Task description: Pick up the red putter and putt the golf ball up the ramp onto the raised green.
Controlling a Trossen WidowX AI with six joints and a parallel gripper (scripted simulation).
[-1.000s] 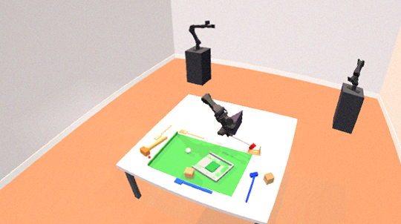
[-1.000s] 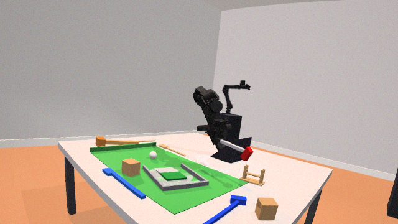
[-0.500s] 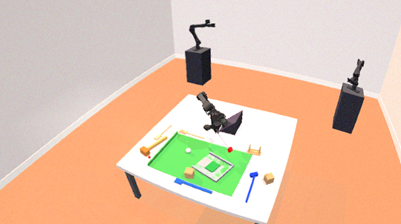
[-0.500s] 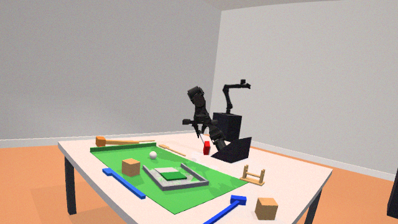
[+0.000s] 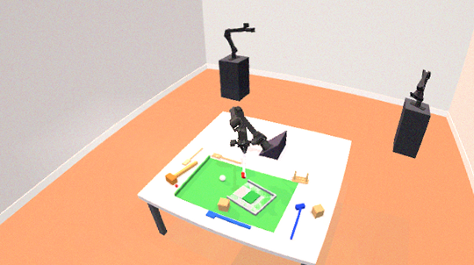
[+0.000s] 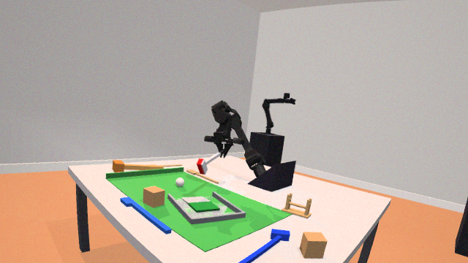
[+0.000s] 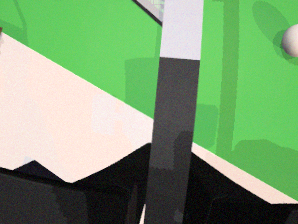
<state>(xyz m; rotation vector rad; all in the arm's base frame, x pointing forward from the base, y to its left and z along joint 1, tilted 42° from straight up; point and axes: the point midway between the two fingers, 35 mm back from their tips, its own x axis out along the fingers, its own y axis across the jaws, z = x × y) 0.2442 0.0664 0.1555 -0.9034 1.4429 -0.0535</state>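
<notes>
My gripper tip is now 10 cm short of the red putter, 6 cm to the right of it and 1 cm below it. Also, from my gripper tip: white golf ball: 18 cm ahead, 13 cm below, 8 cm to the right; grey frame: 23 cm ahead, 20 cm to the left, 15 cm below; wooden rack: 41 cm to the left, 12 cm below, 7 cm behind.
</notes>
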